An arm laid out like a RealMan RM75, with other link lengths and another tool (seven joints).
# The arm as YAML. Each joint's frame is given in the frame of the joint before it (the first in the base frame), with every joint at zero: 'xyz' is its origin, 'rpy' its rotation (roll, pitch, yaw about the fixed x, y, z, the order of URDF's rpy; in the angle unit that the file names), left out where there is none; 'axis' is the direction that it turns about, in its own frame. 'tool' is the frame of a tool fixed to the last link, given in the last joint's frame.
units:
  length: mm
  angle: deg
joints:
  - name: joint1
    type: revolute
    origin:
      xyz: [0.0, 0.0, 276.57]
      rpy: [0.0, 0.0, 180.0]
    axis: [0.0, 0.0, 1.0]
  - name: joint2
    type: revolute
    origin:
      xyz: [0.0, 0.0, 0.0]
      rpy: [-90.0, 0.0, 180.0]
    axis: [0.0, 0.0, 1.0]
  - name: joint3
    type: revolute
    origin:
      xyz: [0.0, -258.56, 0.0]
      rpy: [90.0, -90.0, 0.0]
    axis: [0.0, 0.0, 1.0]
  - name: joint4
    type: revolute
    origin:
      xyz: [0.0, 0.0, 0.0]
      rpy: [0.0, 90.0, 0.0]
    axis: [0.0, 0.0, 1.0]
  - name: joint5
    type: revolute
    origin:
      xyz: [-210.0, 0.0, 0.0]
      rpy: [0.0, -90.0, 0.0]
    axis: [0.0, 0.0, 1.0]
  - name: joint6
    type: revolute
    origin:
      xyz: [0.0, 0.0, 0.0]
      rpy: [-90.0, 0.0, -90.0]
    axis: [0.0, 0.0, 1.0]
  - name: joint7
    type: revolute
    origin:
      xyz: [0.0, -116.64, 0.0]
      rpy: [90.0, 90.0, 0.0]
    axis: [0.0, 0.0, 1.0]
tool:
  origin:
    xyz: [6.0, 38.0, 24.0]
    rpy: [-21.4, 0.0, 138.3]
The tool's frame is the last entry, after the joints.
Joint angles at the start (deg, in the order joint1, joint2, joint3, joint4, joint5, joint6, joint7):
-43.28, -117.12, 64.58, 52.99, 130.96, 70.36, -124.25
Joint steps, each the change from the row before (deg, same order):
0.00, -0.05, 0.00, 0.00, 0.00, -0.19, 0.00
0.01, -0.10, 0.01, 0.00, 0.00, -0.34, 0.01
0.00, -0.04, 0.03, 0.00, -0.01, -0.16, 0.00
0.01, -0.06, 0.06, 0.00, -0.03, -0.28, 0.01
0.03, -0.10, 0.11, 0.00, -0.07, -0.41, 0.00
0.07, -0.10, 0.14, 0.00, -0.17, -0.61, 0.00
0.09, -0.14, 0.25, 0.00, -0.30, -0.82, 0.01
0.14, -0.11, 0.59, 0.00, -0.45, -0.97, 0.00
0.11, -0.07, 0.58, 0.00, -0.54, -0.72, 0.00
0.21, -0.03, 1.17, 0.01, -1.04, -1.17, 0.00
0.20, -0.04, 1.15, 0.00, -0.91, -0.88, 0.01
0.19, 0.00, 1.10, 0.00, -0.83, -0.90, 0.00
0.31, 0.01, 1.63, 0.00, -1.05, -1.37, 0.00
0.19, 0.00, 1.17, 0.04, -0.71, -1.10, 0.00
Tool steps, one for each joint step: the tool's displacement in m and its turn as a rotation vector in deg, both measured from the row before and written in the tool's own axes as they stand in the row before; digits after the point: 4 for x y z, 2 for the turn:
0.0001, -0.0003, 0.0001, 0.16, 0.00, -0.01
0.0002, -0.0004, 0.0003, 0.27, 0.00, -0.01
0.0002, -0.0002, 0.0001, 0.12, -0.01, 0.01
0.0002, -0.0004, 0.0002, 0.21, -0.01, 0.01
0.0004, -0.0004, 0.0005, 0.28, 0.01, 0.01
0.0002, -0.0007, 0.0003, 0.47, 0.05, -0.03
0.0006, -0.0008, 0.0005, 0.61, 0.11, 0.00
0.0010, -0.0006, 0.0012, 0.56, 0.05, 0.11
0.0013, -0.0004, 0.0011, 0.37, 0.17, 0.15
0.0023, -0.0004, 0.0019, 0.52, 0.27, 0.32
0.0023, 0.0003, 0.0024, 0.21, 0.24, 0.34
0.0019, 0.0002, 0.0021, 0.26, 0.15, 0.30
0.0022, 0.0005, 0.0032, 0.37, 0.05, 0.41
0.0018, 0.0000, 0.0021, 0.39, -0.02, 0.34

